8 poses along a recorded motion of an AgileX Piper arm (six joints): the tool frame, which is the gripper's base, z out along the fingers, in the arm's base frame.
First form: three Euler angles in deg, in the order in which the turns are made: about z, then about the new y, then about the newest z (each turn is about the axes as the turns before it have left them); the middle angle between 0 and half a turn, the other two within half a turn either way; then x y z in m.
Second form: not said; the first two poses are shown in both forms.
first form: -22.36 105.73 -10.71 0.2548 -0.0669 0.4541
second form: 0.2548 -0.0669 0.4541 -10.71 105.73 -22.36
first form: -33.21 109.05 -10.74 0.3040 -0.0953 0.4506
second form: 0.3040 -0.0953 0.4506 -10.74 109.05 -33.21
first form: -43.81 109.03 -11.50 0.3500 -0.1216 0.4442
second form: 0.3500 -0.1216 0.4442 -11.50 109.03 -43.81
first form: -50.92 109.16 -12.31 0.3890 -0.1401 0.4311
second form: 0.3890 -0.1401 0.4311 -12.31 109.16 -50.92
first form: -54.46 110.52 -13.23 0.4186 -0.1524 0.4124
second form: 0.4186 -0.1524 0.4124 -13.23 110.52 -54.46
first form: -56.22 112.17 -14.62 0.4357 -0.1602 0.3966
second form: 0.4357 -0.1602 0.3966 -14.62 112.17 -56.22
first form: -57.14 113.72 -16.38 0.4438 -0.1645 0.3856
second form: 0.4438 -0.1645 0.3856 -16.38 113.72 -57.14
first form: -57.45 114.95 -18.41 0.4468 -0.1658 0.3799
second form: 0.4468 -0.1658 0.3799 -18.41 114.95 -57.45
